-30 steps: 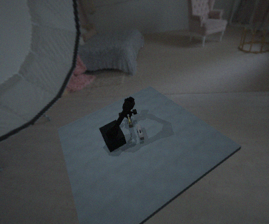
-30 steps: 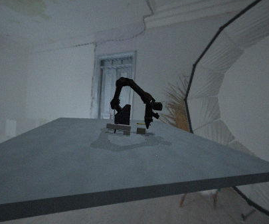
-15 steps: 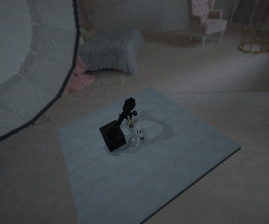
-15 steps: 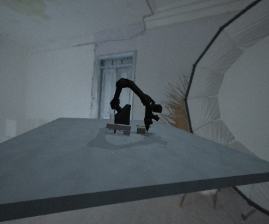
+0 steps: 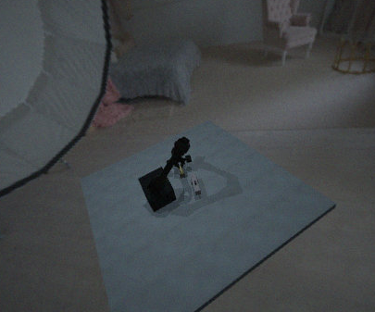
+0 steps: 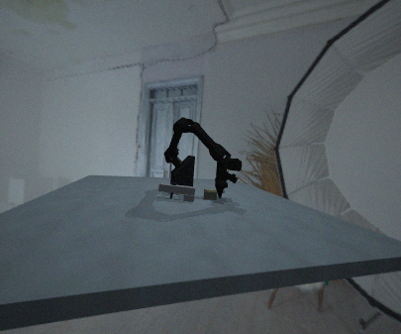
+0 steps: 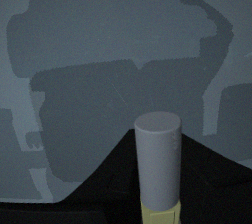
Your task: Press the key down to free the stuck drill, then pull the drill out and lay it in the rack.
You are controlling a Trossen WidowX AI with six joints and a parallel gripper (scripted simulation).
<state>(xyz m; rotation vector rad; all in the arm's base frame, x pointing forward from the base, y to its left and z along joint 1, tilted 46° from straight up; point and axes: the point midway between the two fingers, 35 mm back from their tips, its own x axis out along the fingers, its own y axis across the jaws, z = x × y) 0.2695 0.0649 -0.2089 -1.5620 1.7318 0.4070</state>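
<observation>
My gripper tip is 1 cm past the drill, 4 cm to the left of it and 3 cm below it. The rest, counted from my gripper tip: grey sleeve (23 cm to the right, 3 cm above).
</observation>
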